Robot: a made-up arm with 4 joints.
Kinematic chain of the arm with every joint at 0, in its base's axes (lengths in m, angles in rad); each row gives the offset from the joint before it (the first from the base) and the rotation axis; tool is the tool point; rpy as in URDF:
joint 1: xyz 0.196 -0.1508 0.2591 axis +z
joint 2: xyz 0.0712 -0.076 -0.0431 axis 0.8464 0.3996 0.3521
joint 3: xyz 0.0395 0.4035 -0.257 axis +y
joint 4: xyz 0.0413 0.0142 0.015 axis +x
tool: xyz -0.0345 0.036 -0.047 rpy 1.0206 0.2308 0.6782
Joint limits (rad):
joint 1: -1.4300..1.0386
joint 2: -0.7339..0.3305
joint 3: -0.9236..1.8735
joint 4: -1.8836..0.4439
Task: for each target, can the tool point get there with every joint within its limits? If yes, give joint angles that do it. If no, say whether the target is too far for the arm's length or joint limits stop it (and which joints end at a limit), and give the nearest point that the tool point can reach.
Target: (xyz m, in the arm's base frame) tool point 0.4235 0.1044 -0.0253
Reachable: yes | joints -0.4323 0.1175 -0.4337 -1.4505
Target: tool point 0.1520 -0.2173 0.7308
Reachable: no: joint limits stop it (at a limit: joint 1, joint 2, joint 3) | nearest point -0.1237 0.0328 0.0881 | short by 0.743 m
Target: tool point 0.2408 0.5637 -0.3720
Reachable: no: too far | nearest point 0.2488 0.1920 -0.2157 | short by 0.403 m
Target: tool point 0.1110 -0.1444 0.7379
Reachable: no: joint limits stop it (at a limit: joint 1, joint 2, joint 3) | nearest point -0.1294 0.0334 0.0905 | short by 0.713 m
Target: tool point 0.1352 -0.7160 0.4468
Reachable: no: joint limits stop it (at a limit: joint 1, joint 2, joint 3) | nearest point 0.2820 -0.4294 -0.1599 | short by 0.687 m
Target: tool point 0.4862 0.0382 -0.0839
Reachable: yes | joints -0.7351 -0.0640 1.2430 -0.5008
